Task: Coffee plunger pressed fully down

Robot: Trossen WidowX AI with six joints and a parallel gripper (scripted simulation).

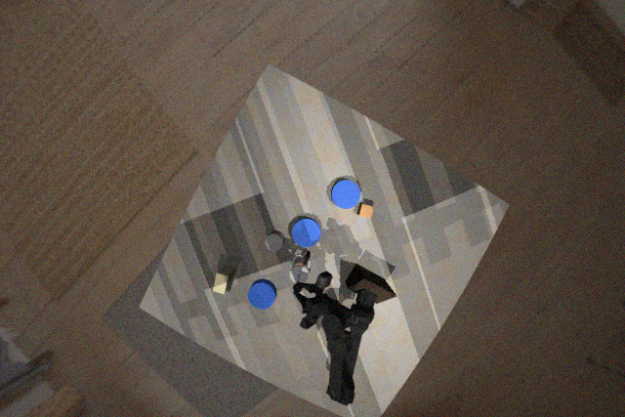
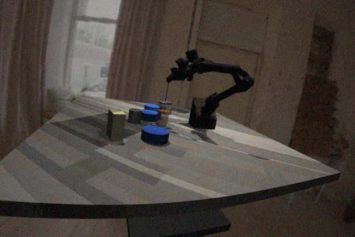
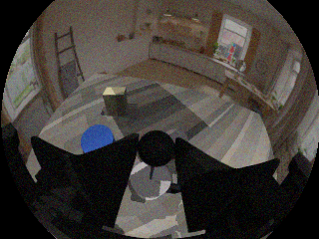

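Right now my gripper tip is 10 mm past the coffee press, 20 mm to the left of it and 130 mm above it. From my gripper tip the other things lie so: yellow block 230 mm ahead, 220 mm to the left, 210 mm below.
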